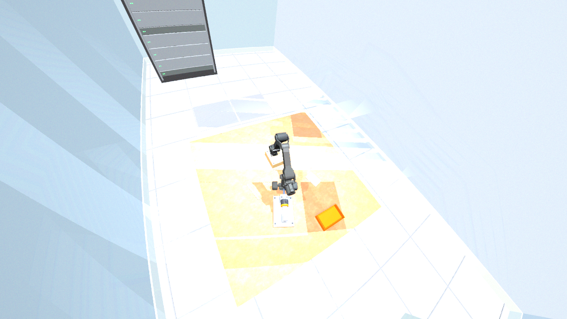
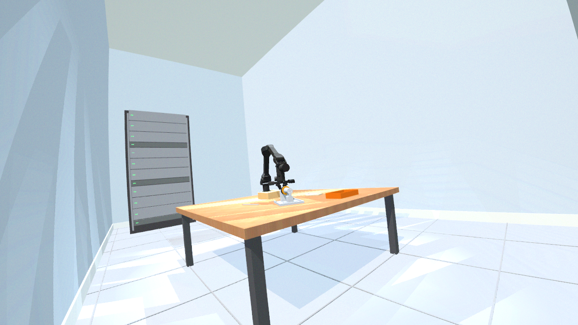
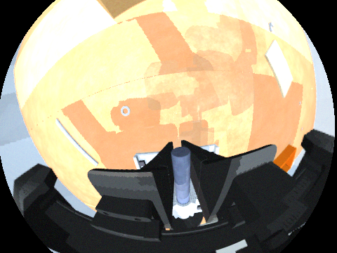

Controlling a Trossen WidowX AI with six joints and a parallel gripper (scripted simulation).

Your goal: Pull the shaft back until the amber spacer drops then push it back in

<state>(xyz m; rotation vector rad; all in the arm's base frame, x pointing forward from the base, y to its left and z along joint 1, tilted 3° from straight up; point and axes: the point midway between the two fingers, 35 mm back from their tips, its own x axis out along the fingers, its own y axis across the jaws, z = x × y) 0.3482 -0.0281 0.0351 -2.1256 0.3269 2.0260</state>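
Right now my gripper tip is 80 mm short of the grey-blue shaft, 30 mm below it and 20 mm to the left of it. Round my gripper tip: amber spacer 130 mm ahead, 40 mm to the right, 30 mm above; orange tray 300 mm ahead, 290 mm to the left, 40 mm below; white fixture 150 mm ahead, 40 mm to the right.
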